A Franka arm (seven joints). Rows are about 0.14 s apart.
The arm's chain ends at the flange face. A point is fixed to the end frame.
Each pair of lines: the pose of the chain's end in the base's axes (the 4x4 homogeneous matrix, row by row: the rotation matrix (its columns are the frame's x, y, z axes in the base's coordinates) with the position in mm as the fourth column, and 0 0 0 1 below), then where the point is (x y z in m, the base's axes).
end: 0.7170, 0.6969, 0.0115, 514.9; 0.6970, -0.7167, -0.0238, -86.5; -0.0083, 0.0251, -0.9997, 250.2; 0, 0, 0, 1
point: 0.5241 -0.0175 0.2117
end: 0.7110, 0.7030, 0.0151, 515.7; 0.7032, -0.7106, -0.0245, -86.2; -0.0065, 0.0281, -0.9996, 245.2; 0, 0, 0, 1
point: 0.5244 -0.0172 0.2066
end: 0.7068, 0.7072, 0.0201, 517.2; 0.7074, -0.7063, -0.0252, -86.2; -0.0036, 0.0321, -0.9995, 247.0; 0, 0, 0, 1
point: 0.5257 -0.0171 0.2084
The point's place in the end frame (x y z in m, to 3 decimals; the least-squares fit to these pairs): 0.055 -0.044 0.037
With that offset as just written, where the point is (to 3 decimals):
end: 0.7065, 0.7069, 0.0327, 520.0; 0.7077, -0.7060, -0.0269, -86.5; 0.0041, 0.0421, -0.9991, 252.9; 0, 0, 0, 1
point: 0.529 -0.018 0.214
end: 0.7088, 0.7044, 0.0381, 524.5; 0.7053, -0.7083, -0.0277, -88.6; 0.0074, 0.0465, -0.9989, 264.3; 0, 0, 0, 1
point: 0.534 -0.020 0.226
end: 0.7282, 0.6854, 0.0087, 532.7; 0.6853, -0.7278, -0.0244, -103.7; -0.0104, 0.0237, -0.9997, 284.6; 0, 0, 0, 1
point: 0.543 -0.035 0.246
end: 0.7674, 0.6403, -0.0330, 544.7; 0.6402, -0.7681, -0.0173, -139.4; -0.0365, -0.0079, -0.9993, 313.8; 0, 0, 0, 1
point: 0.558 -0.071 0.275
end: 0.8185, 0.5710, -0.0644, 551.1; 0.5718, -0.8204, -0.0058, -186.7; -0.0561, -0.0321, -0.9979, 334.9; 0, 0, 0, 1
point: 0.569 -0.119 0.296
